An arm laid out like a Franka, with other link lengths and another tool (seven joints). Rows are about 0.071 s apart.
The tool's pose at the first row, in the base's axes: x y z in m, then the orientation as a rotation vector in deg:
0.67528, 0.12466, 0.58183, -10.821, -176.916, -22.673
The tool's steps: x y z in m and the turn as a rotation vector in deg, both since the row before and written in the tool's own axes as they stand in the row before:
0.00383, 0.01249, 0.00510, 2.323, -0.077, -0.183
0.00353, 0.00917, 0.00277, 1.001, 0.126, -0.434
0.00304, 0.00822, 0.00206, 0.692, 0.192, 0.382
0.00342, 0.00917, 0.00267, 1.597, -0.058, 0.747
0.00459, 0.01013, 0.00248, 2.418, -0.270, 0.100
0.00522, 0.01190, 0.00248, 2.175, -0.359, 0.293
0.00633, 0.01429, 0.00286, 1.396, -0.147, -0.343
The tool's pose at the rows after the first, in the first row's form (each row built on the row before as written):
0.67298, 0.13839, 0.58016, -10.508, -177.318, -19.074
0.67054, 0.14828, 0.57951, -9.789, -177.380, -17.530
0.66840, 0.15702, 0.57919, -10.322, -177.186, -16.443
0.66603, 0.16685, 0.57837, -11.440, -177.228, -13.941
0.66274, 0.17774, 0.57767, -11.571, -177.582, -10.175
0.65907, 0.19042, 0.57673, -12.016, -177.916, -6.767
0.65467, 0.20560, 0.57514, -11.466, -178.088, -4.593

